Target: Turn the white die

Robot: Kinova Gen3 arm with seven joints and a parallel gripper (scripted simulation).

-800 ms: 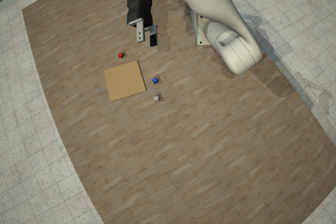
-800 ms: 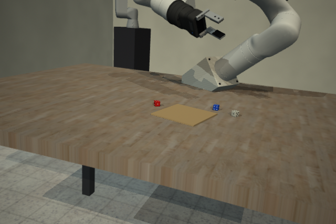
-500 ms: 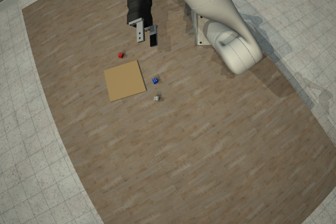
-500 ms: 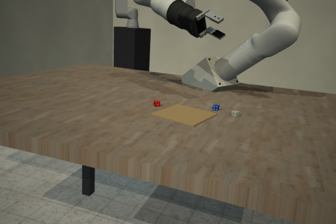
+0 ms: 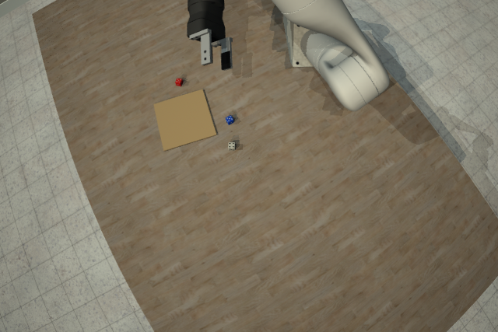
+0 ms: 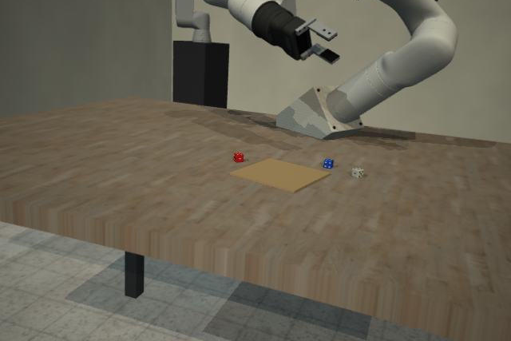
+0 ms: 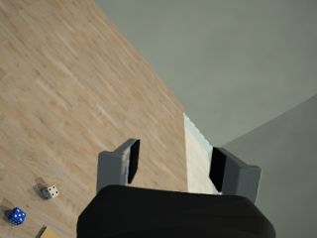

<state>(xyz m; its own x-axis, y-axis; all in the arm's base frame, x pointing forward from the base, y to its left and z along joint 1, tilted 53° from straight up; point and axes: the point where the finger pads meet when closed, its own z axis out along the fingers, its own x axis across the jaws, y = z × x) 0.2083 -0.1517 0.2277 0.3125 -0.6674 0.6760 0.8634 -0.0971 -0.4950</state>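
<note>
The red die is 230 mm below my hand, 140 mm to the right of it and 80 mm ahead of it. The rest, counted from my hand: white die 230 mm below, 90 mm to the left, 10 mm ahead; tan mat 240 mm below, 100 mm ahead, 30 mm to the right; blue die 230 mm below, 20 mm to the left, 10 mm behind.
</note>
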